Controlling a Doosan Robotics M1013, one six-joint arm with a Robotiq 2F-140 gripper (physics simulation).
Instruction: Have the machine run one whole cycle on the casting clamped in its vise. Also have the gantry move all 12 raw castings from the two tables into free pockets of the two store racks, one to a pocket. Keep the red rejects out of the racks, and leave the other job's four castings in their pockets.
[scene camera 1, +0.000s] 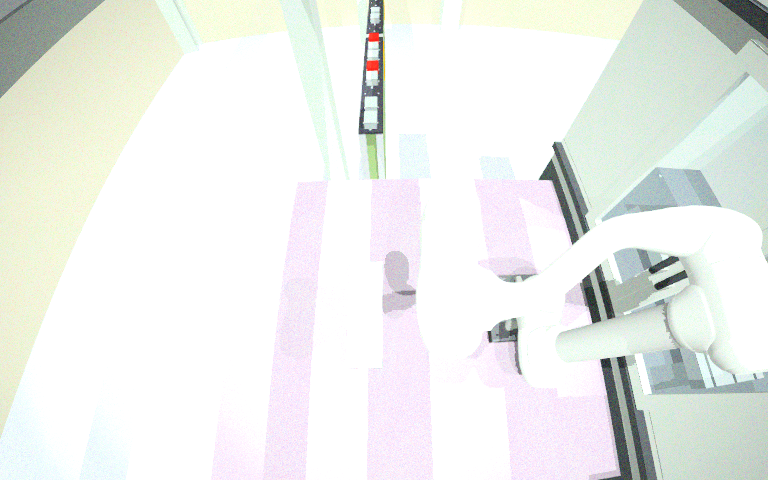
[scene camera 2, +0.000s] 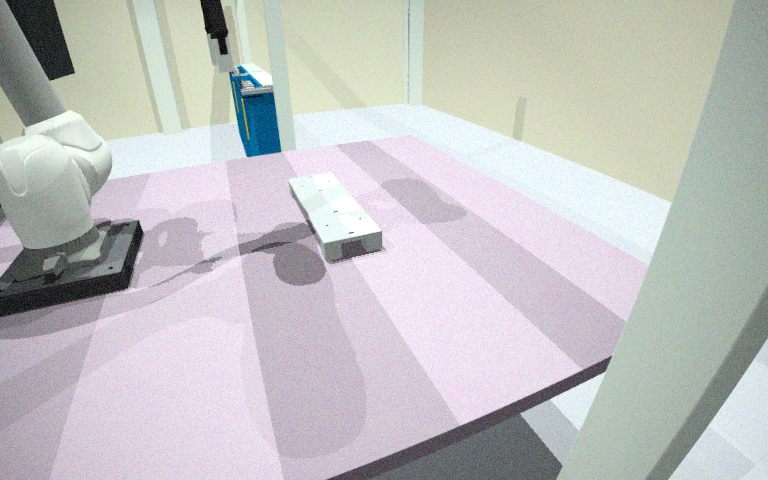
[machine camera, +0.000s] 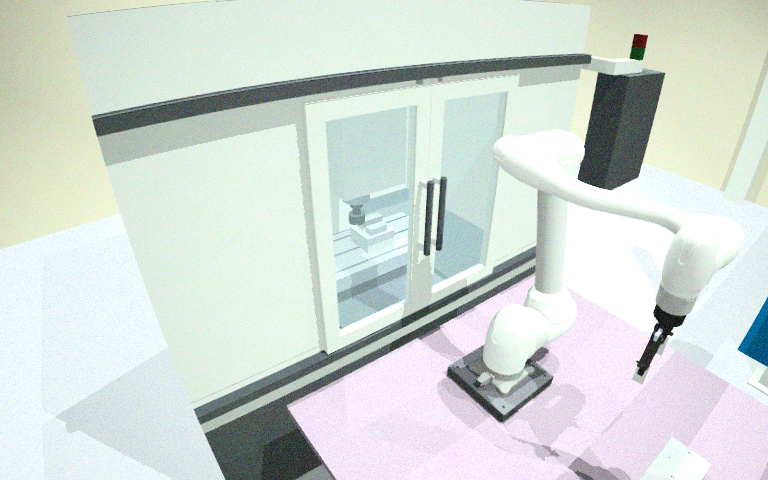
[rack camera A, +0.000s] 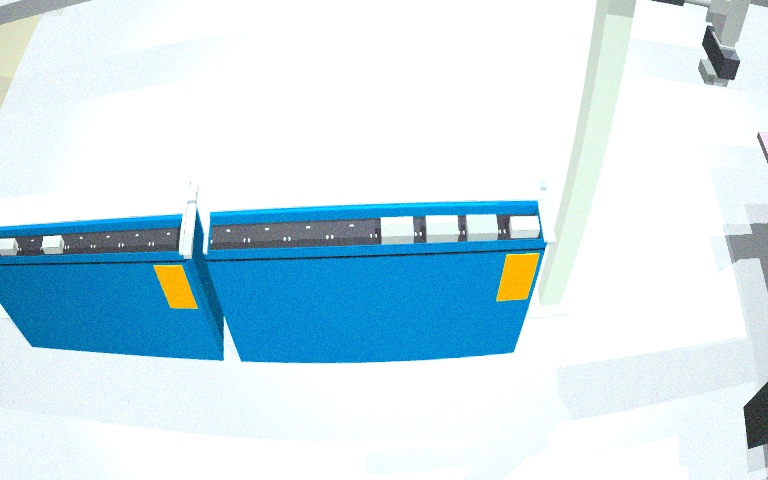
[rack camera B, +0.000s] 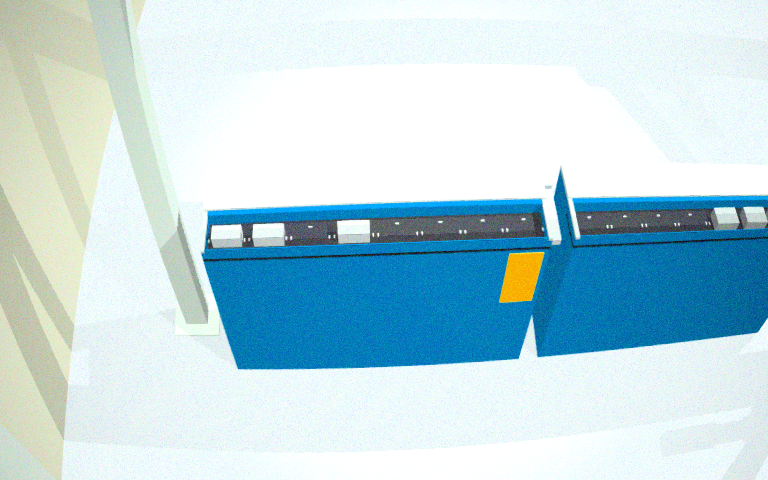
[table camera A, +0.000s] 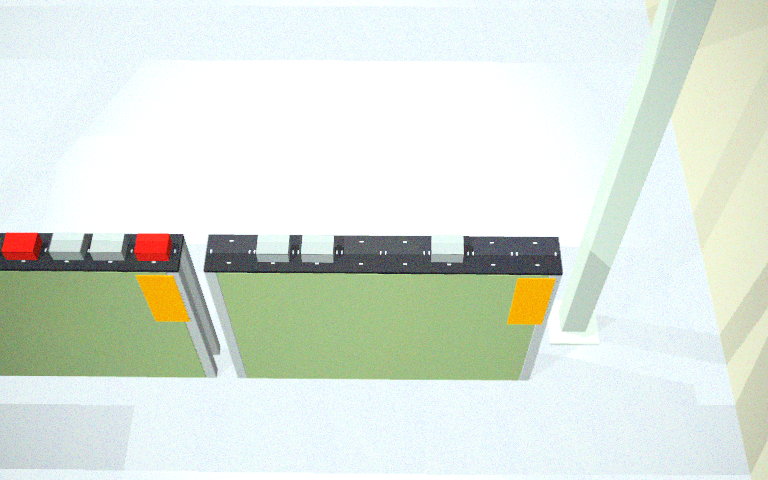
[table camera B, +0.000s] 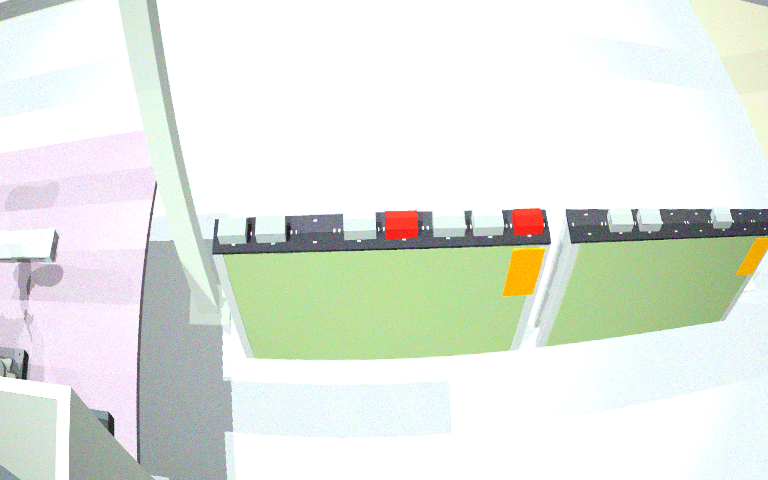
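Note:
My gripper is open and empty, hanging above the pink bench. The machine doors are shut. Behind the glass, the spindle tool stands close beside the casting on the vise. The gantry gripper is at the top right of the rack camera A view, with a grey block at its jaws, too small to tell. Rack A bears four pale castings at its right; rack B bears three. One table bears three castings; the other bears five castings and two red rejects.
A pale block-shaped plate lies on the pink bench near the black arm base. Pale gantry posts stand beside the racks and tables. A dark control cabinet with a signal light hangs beside the machine.

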